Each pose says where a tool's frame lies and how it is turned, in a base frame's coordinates. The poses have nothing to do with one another.
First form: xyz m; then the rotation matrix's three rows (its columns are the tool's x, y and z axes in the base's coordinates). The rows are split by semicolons.
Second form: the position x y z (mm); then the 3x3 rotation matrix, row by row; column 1 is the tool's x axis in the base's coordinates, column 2 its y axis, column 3 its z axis. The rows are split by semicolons. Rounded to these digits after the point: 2 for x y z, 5 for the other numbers.
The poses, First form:
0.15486 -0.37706 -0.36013; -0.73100 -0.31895 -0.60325; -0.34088 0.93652 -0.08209; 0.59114 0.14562 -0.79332
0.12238 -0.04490 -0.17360; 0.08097 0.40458 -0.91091; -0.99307 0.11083 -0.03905; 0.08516 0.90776 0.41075
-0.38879 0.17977 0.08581; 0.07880 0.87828 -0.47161; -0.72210 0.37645 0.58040; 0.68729 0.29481 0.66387
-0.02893 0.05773 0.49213; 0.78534 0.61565 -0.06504; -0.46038 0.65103 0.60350; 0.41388 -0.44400 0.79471
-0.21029 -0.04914 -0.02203; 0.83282 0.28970 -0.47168; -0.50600 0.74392 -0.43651; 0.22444 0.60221 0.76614
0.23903 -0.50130 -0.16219; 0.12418 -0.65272 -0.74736; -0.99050 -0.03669 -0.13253; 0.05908 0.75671 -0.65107
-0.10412 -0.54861 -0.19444; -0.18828 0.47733 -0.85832; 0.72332 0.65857 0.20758; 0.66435 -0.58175 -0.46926
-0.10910 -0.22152 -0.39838; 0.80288 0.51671 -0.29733; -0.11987 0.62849 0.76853; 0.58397 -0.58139 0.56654
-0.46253 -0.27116 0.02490; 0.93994 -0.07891 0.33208; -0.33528 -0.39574 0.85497; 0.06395 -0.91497 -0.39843
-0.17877 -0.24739 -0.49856; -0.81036 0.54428 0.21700; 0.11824 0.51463 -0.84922; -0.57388 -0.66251 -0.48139
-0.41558 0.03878 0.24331; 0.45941 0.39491 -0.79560; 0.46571 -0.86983 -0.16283; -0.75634 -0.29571 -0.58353
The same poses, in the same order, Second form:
154.86 -377.06 -360.13; -0.73100 -0.31895 -0.60325; -0.34088 0.93652 -0.08209; 0.59114 0.14562 -0.79332
122.38 -44.90 -173.60; 0.08097 0.40458 -0.91091; -0.99307 0.11083 -0.03905; 0.08516 0.90776 0.41075
-388.79 179.77 85.81; 0.07880 0.87828 -0.47161; -0.72210 0.37645 0.58040; 0.68729 0.29481 0.66387
-28.93 57.73 492.13; 0.78534 0.61565 -0.06504; -0.46038 0.65103 0.60350; 0.41388 -0.44400 0.79471
-210.29 -49.14 -22.03; 0.83282 0.28970 -0.47168; -0.50600 0.74392 -0.43651; 0.22444 0.60221 0.76614
239.03 -501.30 -162.19; 0.12418 -0.65272 -0.74736; -0.99050 -0.03669 -0.13253; 0.05908 0.75671 -0.65107
-104.12 -548.61 -194.44; -0.18828 0.47733 -0.85832; 0.72332 0.65857 0.20758; 0.66435 -0.58175 -0.46926
-109.10 -221.52 -398.38; 0.80288 0.51671 -0.29733; -0.11987 0.62849 0.76853; 0.58397 -0.58139 0.56654
-462.53 -271.16 24.90; 0.93994 -0.07891 0.33208; -0.33528 -0.39574 0.85497; 0.06395 -0.91497 -0.39843
-178.77 -247.39 -498.56; -0.81036 0.54428 0.21700; 0.11824 0.51463 -0.84922; -0.57388 -0.66251 -0.48139
-415.58 38.78 243.31; 0.45941 0.39491 -0.79560; 0.46571 -0.86983 -0.16283; -0.75634 -0.29571 -0.58353

